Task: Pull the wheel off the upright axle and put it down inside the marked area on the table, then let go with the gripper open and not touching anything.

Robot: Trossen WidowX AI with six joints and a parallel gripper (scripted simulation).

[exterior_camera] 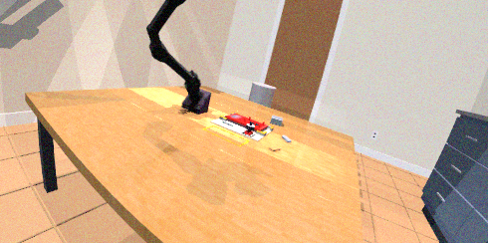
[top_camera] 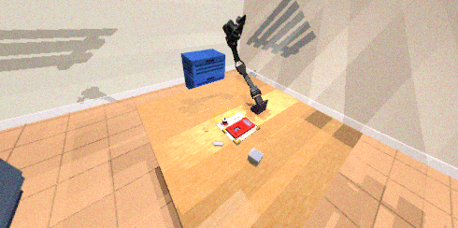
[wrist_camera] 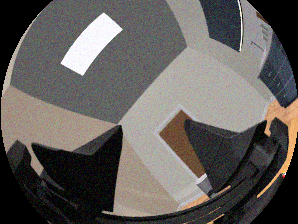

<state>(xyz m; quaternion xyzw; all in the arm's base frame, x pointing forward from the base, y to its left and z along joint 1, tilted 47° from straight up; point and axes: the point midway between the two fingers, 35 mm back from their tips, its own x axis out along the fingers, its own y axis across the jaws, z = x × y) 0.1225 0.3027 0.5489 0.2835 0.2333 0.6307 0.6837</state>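
Right now the wheel is 23 cm ahead of my gripper tip, 11 cm to the left of it and 66 cm below it. From my gripper tip the other things lie so: grey block (28 cm ahead, 45 cm to the left, 68 cm below); then base plate (18 cm ahead, 21 cm to the left, 69 cm below).
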